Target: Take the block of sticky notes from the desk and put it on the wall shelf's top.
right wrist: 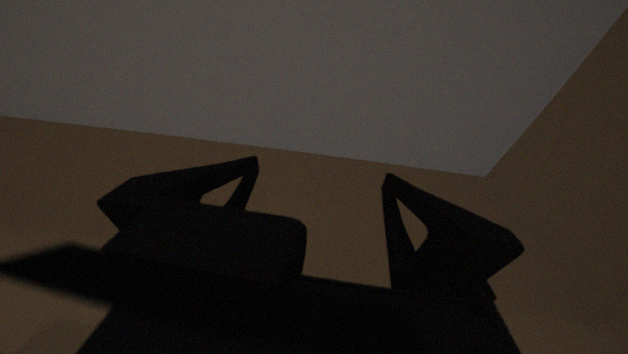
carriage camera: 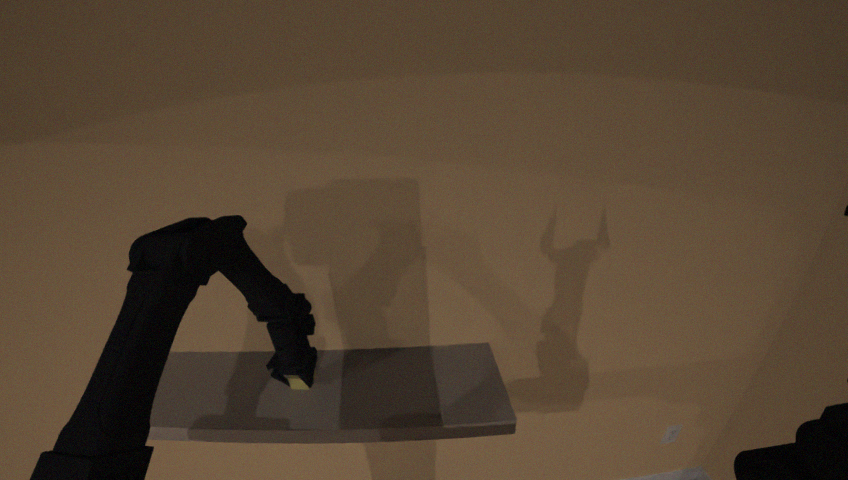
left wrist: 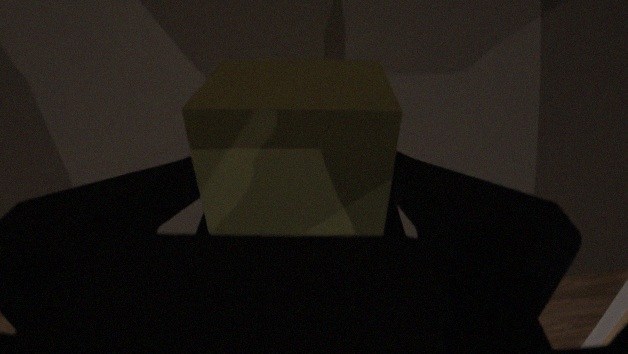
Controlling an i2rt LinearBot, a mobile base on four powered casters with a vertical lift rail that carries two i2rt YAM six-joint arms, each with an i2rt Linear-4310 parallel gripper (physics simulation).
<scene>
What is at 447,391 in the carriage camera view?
A grey wall shelf.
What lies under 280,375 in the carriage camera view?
My left gripper.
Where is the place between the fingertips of my left gripper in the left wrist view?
302,160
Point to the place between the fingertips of my right gripper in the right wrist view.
At 320,171
</scene>
